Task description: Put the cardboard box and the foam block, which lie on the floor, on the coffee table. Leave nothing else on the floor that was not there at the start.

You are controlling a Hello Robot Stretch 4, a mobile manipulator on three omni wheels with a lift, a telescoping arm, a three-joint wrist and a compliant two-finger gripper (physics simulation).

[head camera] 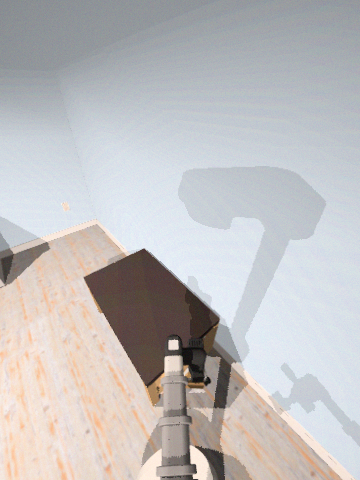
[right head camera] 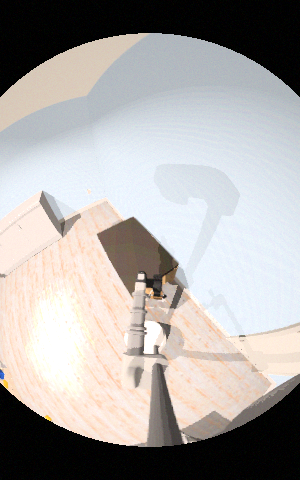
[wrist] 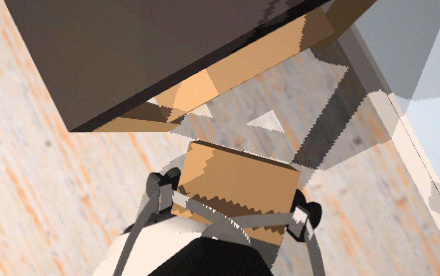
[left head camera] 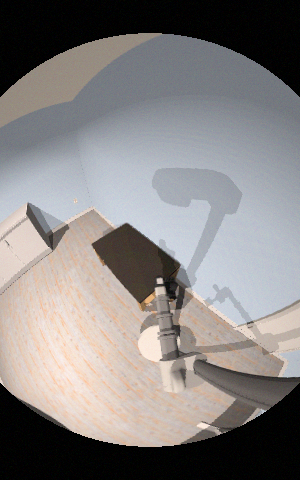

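Seen in the pictures: gripper, fingertip midpoint: (head camera: 193, 383) (right head camera: 156, 296) (wrist: 232, 193); robot's base, link origin: (right head camera: 145, 337) (left head camera: 158, 341).
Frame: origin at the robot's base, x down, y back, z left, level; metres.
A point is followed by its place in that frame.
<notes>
The cardboard box (wrist: 245, 167) {z -0.094, x -0.536, y -0.401 m} (head camera: 198, 385) {z -0.106, x -0.533, y -0.348 m} is a tan block held between the two fingertips. My gripper (wrist: 232, 193) {z -0.088, x -0.490, y -0.368 m} (head camera: 197, 378) {z -0.088, x -0.490, y -0.368 m} is shut on it, one fingertip at each side. The coffee table (head camera: 135, 310) {z 0.242, x -0.422, y -0.800 m} (left head camera: 130, 260) {z 0.196, x -0.422, y -0.823 m} (right head camera: 127, 245) {z 0.238, x -0.421, y -0.929 m} (wrist: 125, 55) {z 0.076, x -0.422, y -0.498 m} has a dark brown top and tan wood below. The held box is just off its near short end; in the wrist view a gap with floor shows between them. The box's height against the table top is hard to tell. The foam block cannot be made out for certain in these views.
A wall (head camera: 280, 125) {z -0.335, x -1.469, y -0.729 m} runs along the table's far right side. A white cabinet (left head camera: 20, 245) {z 2.026, x -0.494, y -1.121 m} (right head camera: 30, 232) {z 2.072, x -0.468, y -1.085 m} stands at the left. A small yellow thing (right head camera: 48, 418) lies at the lower left edge of the right head view, with a blue thing (right head camera: 1, 374) further left.
</notes>
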